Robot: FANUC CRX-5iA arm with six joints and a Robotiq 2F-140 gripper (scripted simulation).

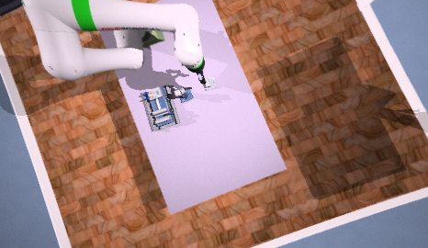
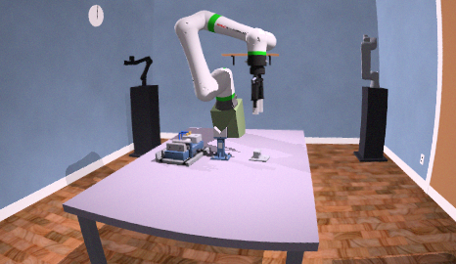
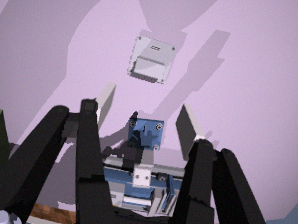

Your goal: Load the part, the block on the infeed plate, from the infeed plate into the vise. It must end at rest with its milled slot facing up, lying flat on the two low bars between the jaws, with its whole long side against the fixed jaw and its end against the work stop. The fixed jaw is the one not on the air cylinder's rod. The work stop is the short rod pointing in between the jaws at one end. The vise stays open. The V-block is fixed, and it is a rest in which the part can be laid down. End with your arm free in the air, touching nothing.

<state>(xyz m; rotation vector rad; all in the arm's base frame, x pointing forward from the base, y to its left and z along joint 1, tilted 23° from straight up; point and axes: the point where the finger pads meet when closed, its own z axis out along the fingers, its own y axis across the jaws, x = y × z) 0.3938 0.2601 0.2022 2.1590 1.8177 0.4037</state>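
My gripper is now 1 cm to the right of the part and 23 cm above it. Also, from my hand: air cylinder rod 1 cm ahead, 38 cm to the right, 18 cm below.
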